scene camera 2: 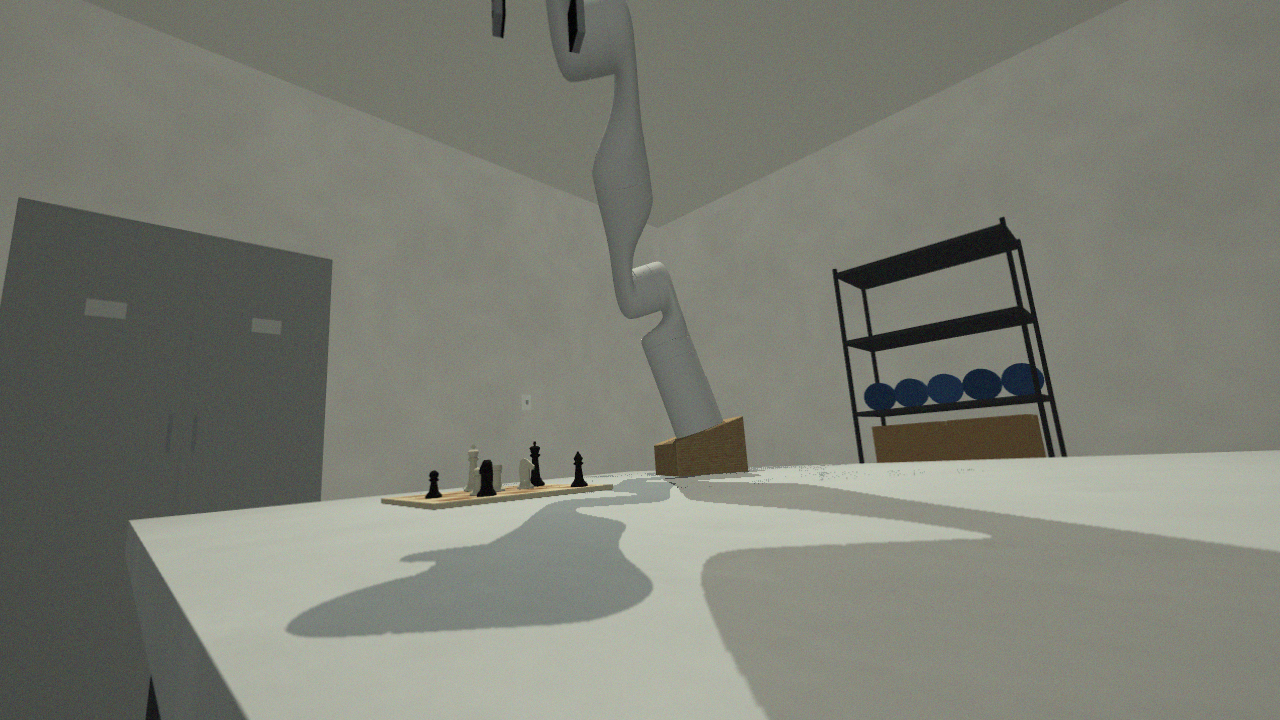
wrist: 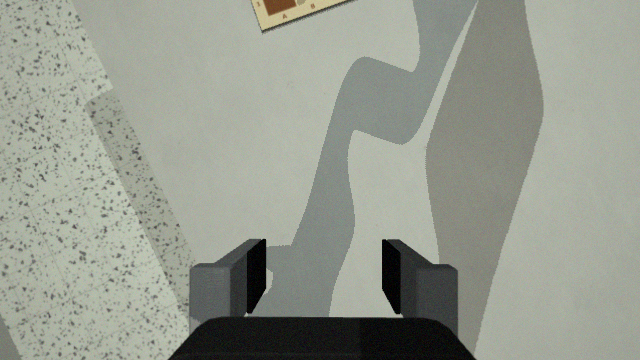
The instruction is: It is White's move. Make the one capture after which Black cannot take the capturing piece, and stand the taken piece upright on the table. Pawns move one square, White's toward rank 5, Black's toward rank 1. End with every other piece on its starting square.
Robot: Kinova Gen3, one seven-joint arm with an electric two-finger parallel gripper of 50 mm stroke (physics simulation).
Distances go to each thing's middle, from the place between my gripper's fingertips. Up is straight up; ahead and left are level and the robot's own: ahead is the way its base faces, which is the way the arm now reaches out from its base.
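As for the chessboard [scene camera 2: 454, 499], my hand is a good way past it, far to the left of it and far above it.
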